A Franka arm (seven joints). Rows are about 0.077 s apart.
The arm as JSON. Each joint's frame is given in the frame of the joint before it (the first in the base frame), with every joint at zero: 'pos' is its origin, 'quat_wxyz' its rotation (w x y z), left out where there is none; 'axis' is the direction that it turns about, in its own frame. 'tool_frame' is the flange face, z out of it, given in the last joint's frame.
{
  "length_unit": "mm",
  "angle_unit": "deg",
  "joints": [
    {
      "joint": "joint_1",
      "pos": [
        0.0,
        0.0,
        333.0
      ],
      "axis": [
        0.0,
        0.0,
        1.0
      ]
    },
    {
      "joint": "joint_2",
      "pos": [
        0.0,
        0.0,
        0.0
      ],
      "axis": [
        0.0,
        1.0,
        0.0
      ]
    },
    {
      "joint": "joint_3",
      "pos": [
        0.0,
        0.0,
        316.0
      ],
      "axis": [
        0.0,
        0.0,
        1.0
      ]
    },
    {
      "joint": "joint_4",
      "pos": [
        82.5,
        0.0,
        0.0
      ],
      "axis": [
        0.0,
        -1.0,
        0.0
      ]
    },
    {
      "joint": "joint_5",
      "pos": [
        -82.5,
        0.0,
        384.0
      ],
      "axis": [
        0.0,
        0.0,
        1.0
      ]
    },
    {
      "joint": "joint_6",
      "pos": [
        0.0,
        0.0,
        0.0
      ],
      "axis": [
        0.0,
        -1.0,
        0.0
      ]
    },
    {
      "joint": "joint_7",
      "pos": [
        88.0,
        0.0,
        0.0
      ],
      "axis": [
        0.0,
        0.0,
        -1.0
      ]
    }
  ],
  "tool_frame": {
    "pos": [
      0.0,
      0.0,
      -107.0
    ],
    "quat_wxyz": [
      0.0,
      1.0,
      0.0,
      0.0
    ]
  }
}
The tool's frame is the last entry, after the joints.
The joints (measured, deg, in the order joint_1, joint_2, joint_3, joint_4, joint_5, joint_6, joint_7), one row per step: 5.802, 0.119, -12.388, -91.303, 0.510, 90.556, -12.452; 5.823, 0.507, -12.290, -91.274, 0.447, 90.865, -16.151; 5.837, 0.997, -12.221, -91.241, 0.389, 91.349, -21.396; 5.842, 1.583, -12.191, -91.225, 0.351, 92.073, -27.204; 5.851, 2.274, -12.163, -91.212, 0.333, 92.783, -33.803; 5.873, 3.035, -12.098, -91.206, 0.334, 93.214, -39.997; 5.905, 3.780, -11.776, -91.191, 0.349, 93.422, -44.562; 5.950, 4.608, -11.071, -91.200, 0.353, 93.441, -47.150; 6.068, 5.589, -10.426, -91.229, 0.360, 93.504, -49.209; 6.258, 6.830, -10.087, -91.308, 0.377, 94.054, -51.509; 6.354, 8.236, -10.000, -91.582, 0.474, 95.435, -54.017; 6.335, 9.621, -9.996, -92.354, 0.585, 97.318, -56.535; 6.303, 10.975, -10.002, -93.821, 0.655, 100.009, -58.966; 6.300, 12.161, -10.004, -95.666, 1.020, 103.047, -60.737; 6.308, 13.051, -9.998, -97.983, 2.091, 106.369, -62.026; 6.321, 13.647, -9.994, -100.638, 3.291, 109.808, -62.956; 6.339, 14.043, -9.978, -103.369, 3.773, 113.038, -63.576; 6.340, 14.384, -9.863, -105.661, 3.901, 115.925, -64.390; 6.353, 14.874, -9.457, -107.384, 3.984, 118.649, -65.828
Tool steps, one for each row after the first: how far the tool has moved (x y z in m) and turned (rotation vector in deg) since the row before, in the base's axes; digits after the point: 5 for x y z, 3 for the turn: 0.00259, 0.00115, -0.00298, -0.086, 0.025, 3.817; 0.00335, 0.00083, -0.00368, -0.086, -0.052, 5.327; 0.00416, 0.00040, -0.00441, -0.101, -0.167, 5.843; 0.00458, 0.00051, -0.00552, -0.089, -0.030, 6.637; 0.00435, 0.00112, -0.00674, -0.032, 0.337, 6.282; 0.00405, 0.00378, -0.00694, 0.033, 0.538, 4.918; 0.00425, 0.00769, -0.00837, 0.055, 0.832, 3.334; 0.00472, 0.00791, -0.01008, 0.059, 0.960, 2.816; 0.00617, 0.00574, -0.01249, 0.033, 0.786, 2.826; 0.00757, 0.00242, -0.01475, 0.063, 0.315, 2.684; 0.00701, 0.00027, -0.01811, 0.080, 0.293, 2.487; 0.00631, -0.00028, -0.02256, 0.032, 0.157, 2.379; 0.00461, 0.00029, -0.02352, 0.278, -0.009, 1.657; 0.00208, 0.00116, -0.02385, 0.924, -0.184, 0.899; -0.00056, 0.00095, -0.02314, 1.003, -0.281, 0.368; -0.00282, 0.00004, -0.02169, 0.322, -0.147, 0.285; -0.00288, 0.00052, -0.01787, 0.032, -0.274, 0.719; -0.00130, 0.00364, -0.01509, 0.059, -0.533, 1.680
